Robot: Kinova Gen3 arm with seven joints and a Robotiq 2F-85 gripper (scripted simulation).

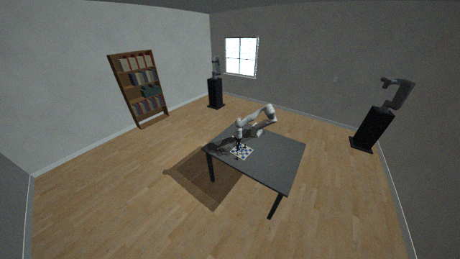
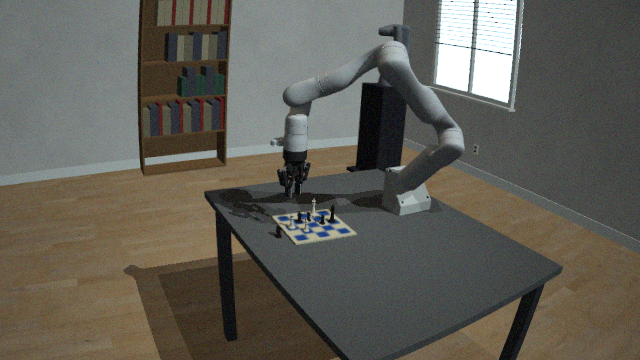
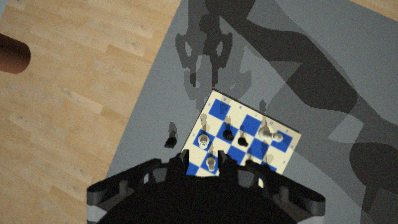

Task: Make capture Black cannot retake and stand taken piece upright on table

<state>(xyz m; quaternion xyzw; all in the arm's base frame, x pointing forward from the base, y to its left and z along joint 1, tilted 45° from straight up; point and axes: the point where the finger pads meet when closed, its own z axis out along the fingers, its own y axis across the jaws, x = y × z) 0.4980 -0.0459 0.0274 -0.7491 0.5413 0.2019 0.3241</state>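
My gripper is now 80 mm past the blue-and-cream chessboard, 10 mm to the right of it and 130 mm above it. From my hand the other things lie so: tall white piece: 120 mm behind, 60 mm to the right, 100 mm below.
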